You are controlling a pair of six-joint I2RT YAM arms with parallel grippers.
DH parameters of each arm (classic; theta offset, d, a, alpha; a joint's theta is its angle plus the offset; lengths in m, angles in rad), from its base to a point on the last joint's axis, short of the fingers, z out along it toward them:
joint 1: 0 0.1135 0.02 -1.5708
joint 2: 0 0 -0.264 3.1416
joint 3: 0.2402 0 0.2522 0
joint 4: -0.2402 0 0.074 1.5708
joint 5: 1.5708 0 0 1.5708
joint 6: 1.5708 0.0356 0 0
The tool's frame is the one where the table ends.
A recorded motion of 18 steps. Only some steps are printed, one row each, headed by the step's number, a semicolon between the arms.
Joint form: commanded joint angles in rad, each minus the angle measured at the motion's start. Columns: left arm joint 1, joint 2, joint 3, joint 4, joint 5, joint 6; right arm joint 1, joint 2, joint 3, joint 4, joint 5, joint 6.
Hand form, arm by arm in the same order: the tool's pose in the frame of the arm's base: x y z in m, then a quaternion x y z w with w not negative. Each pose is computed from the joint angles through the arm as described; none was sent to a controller.
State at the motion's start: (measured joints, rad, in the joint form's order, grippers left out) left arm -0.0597 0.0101 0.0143 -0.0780 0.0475 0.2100; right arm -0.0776 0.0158 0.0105 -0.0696 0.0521 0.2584
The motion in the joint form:
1: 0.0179 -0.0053 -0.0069 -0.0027 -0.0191 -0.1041; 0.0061 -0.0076 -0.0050 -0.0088 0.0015 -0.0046
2: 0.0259 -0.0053 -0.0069 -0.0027 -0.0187 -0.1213; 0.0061 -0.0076 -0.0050 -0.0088 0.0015 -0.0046
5: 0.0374 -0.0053 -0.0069 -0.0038 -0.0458 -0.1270; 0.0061 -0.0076 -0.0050 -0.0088 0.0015 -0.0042
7: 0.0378 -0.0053 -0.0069 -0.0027 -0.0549 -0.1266; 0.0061 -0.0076 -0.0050 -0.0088 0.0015 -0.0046
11: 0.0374 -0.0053 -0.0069 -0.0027 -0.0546 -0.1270; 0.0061 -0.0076 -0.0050 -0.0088 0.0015 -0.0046
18: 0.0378 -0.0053 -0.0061 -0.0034 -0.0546 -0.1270; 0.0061 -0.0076 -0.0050 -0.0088 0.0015 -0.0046
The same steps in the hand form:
1: 0.1099 -0.0056 0.1669 0.06378 0.73139 0.01134 0.67888; 0.1099 -0.0098 0.1661 0.13694 0.72228 0.04206 0.67660
2: 0.1100 -0.0047 0.1669 0.05470 0.73212 0.00807 0.67893; 0.1099 -0.0098 0.1661 0.13694 0.72228 0.04206 0.67660
5: 0.1100 -0.0025 0.1667 0.03924 0.73350 0.01997 0.67827; 0.1099 -0.0098 0.1661 0.13708 0.72226 0.04220 0.67659
7: 0.1100 -0.0021 0.1669 0.03613 0.73328 0.02359 0.67855; 0.1099 -0.0098 0.1661 0.13694 0.72228 0.04206 0.67660
11: 0.1100 -0.0022 0.1669 0.03623 0.73328 0.02321 0.67857; 0.1099 -0.0098 0.1661 0.13694 0.72228 0.04206 0.67660
18: 0.1100 -0.0022 0.1671 0.03609 0.73325 0.02335 0.67860; 0.1099 -0.0098 0.1661 0.13694 0.72228 0.04206 0.67660

